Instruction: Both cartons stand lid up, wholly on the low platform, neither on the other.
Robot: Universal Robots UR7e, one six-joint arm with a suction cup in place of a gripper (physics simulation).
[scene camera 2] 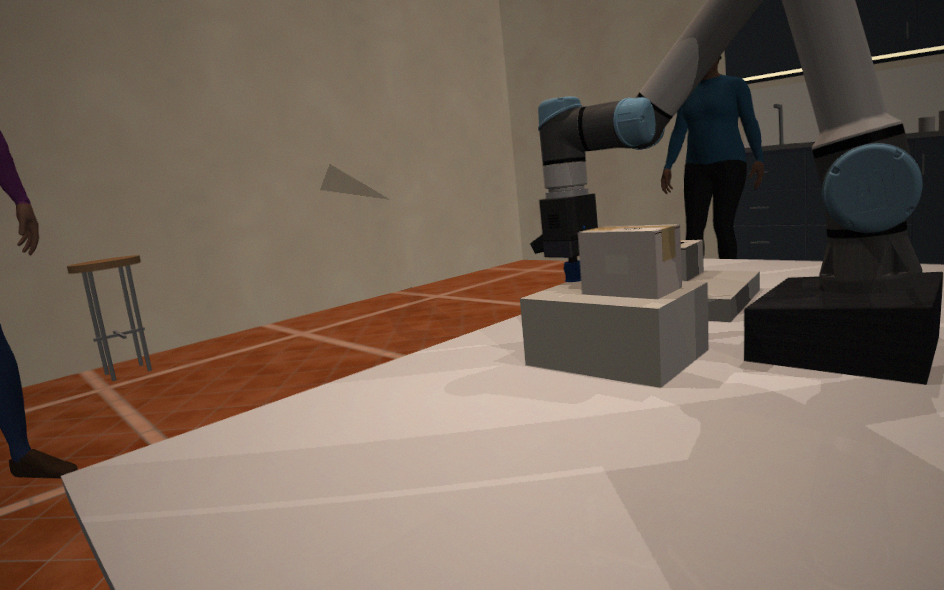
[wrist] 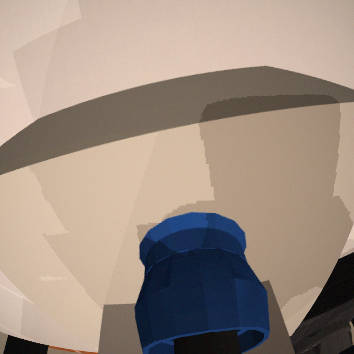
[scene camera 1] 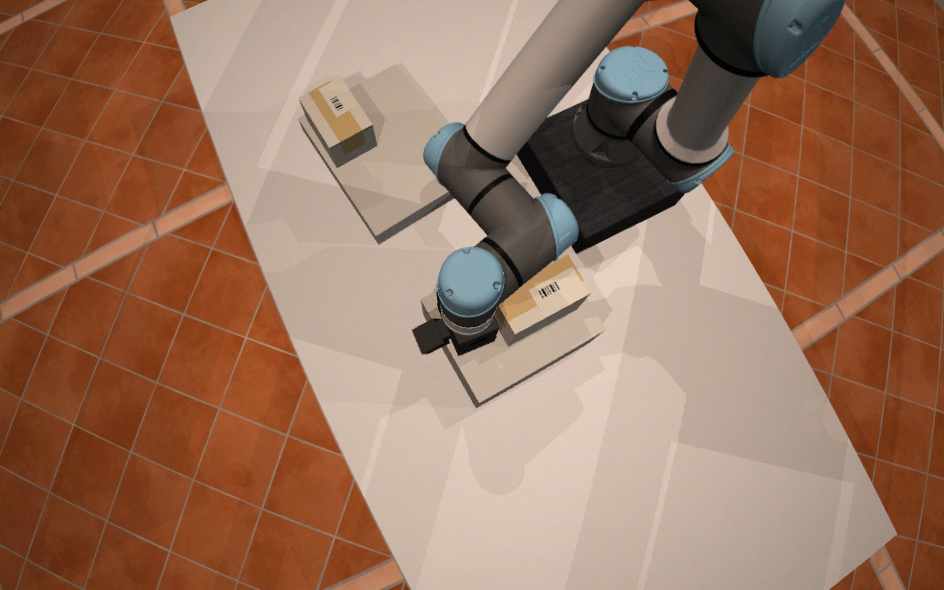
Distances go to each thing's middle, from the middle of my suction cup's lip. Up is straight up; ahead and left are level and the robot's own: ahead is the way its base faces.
I see my suction cup 430 mm to the left of the low platform (scene camera 1: 390, 186) and 120 mm above it.
